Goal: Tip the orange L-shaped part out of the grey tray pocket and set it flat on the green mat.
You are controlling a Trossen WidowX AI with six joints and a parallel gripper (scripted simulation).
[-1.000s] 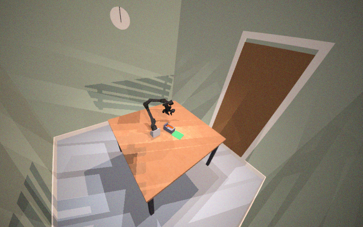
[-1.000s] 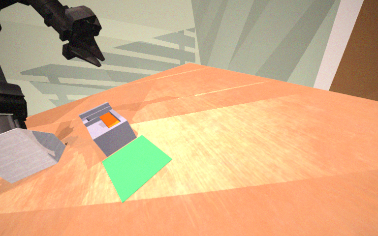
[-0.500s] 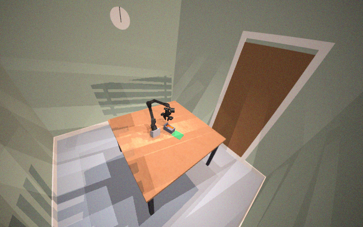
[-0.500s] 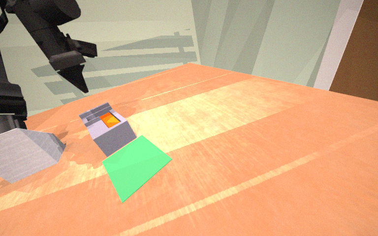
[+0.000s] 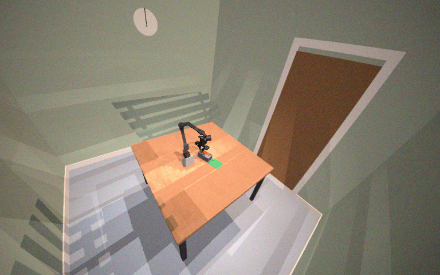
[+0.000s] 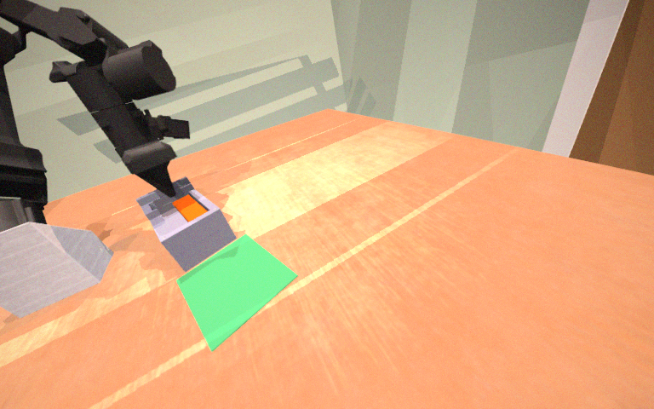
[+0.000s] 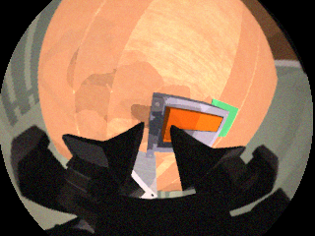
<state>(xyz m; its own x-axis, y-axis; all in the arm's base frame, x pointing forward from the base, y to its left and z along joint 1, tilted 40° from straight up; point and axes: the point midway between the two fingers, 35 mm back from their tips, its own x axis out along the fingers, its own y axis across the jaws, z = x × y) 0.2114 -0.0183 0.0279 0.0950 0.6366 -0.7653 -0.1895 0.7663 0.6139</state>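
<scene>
Now: gripper tip 6 cm to the left of the orange L-shaped part and 3 cm above it. The rest, counted from my gripper tip: green mat (3 cm ahead, 22 cm to the right, 9 cm below).
</scene>
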